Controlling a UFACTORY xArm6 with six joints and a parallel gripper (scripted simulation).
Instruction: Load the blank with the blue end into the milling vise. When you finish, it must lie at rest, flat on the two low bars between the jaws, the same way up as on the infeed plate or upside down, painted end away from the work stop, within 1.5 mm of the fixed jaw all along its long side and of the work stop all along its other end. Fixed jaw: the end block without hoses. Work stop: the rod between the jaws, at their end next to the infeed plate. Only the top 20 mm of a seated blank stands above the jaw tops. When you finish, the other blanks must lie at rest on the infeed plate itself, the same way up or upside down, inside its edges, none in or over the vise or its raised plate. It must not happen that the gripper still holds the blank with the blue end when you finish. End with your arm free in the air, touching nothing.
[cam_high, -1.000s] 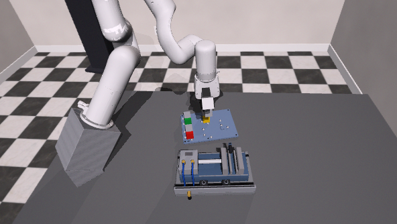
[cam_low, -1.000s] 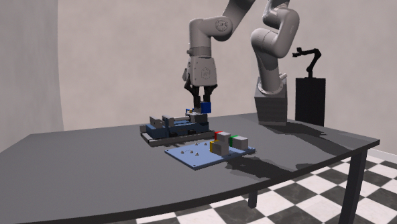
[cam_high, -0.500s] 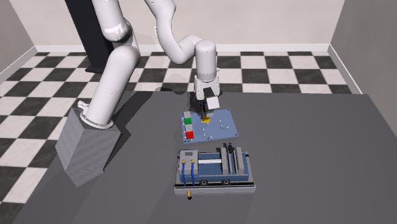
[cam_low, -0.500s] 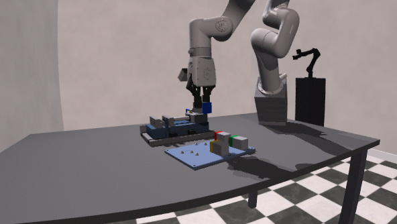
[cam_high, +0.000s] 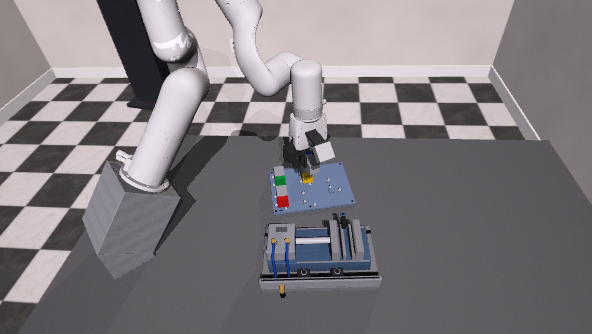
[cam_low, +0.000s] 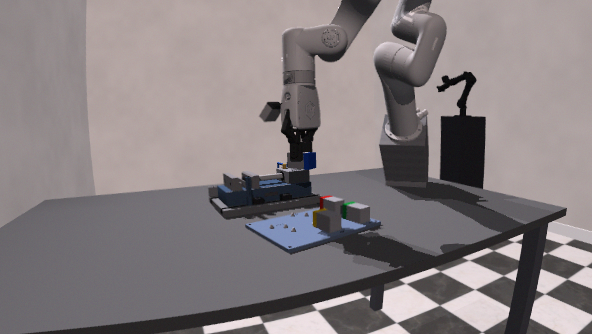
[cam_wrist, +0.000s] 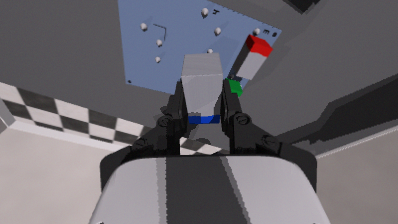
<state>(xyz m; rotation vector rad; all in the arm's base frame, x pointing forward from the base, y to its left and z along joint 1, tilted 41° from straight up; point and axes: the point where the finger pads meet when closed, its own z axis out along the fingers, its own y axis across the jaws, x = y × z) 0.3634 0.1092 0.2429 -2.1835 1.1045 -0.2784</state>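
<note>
The blue-ended blank is 20 mm below my hand. Round my hand: yellow-ended blank 40 mm behind, 80 mm to the left, 150 mm below; red-ended blank 80 mm behind, 40 mm to the right, 150 mm below; green-ended blank 120 mm behind, 50 mm to the left, 150 mm below.
</note>
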